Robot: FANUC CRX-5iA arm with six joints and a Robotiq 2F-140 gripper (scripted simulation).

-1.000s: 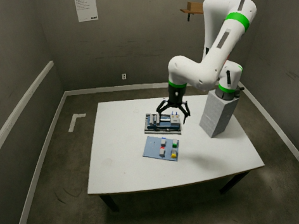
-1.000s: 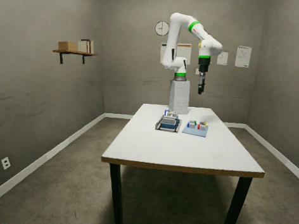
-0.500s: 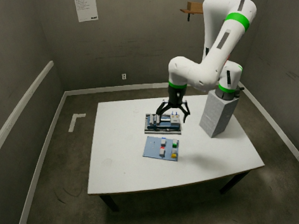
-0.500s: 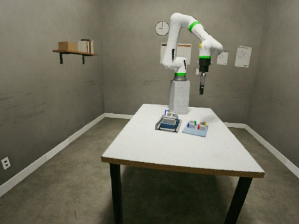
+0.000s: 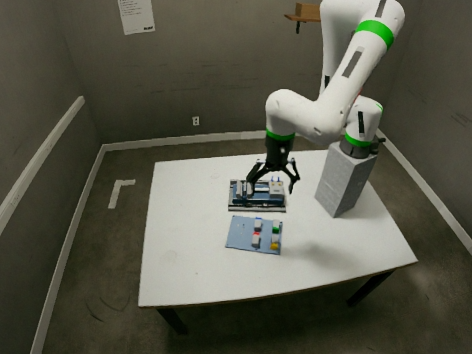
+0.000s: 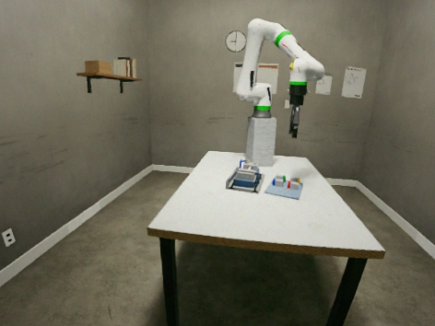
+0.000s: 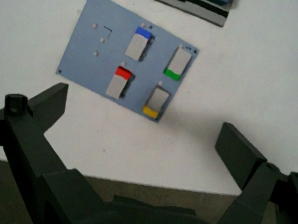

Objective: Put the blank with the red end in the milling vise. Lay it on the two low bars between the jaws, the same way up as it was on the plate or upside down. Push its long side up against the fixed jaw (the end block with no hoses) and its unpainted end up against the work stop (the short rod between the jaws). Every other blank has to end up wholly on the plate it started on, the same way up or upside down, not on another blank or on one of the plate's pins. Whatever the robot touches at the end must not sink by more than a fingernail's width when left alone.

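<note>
Right now the red-ended blank is 29 cm below my hand, 5 cm ahead of it and 3 cm to the left of it. The rest, counted from my hand: yellow-ended blank: 29 cm below, 6 cm to the left, 3 cm behind; green-ended blank: 29 cm below, 7 cm behind, 3 cm to the right; blue-ended blank: 29 cm below, 6 cm to the right, 2 cm ahead.
</note>
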